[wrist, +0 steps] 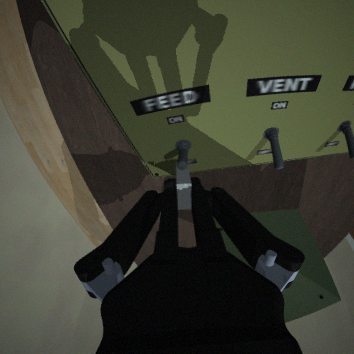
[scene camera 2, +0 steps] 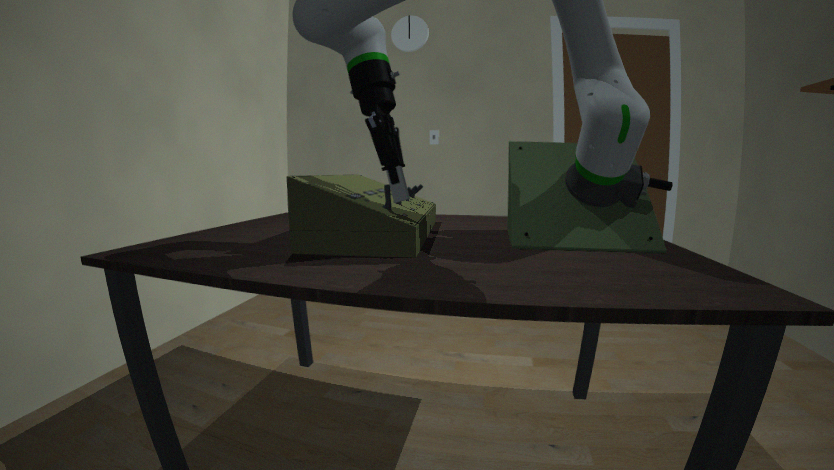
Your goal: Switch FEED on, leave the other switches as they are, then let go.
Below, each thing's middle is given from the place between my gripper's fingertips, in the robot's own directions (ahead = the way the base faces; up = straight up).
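Olive switch box [scene camera 2: 347,215]: 20 mm below my hand, 140 mm ahead of it, 160 mm to the right of it.
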